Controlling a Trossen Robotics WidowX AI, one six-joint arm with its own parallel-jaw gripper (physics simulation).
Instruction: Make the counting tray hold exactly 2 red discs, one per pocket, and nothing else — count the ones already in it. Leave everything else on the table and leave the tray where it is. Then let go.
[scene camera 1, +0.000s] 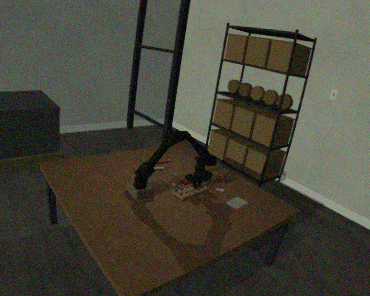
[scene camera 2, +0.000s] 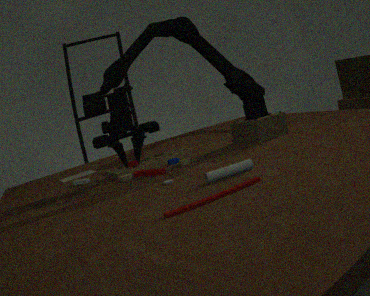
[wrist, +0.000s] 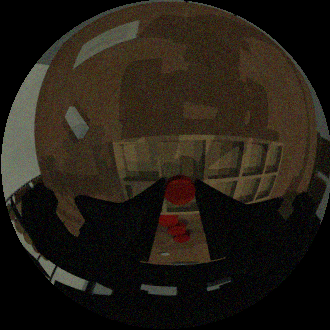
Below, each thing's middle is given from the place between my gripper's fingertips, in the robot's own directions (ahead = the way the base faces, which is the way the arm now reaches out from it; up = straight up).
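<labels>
Measured from the counting tray (wrist: 245, 168), my hand is 1 cm above it, and it is also 5 cm past the tray and 1 cm to the left of it.
</labels>
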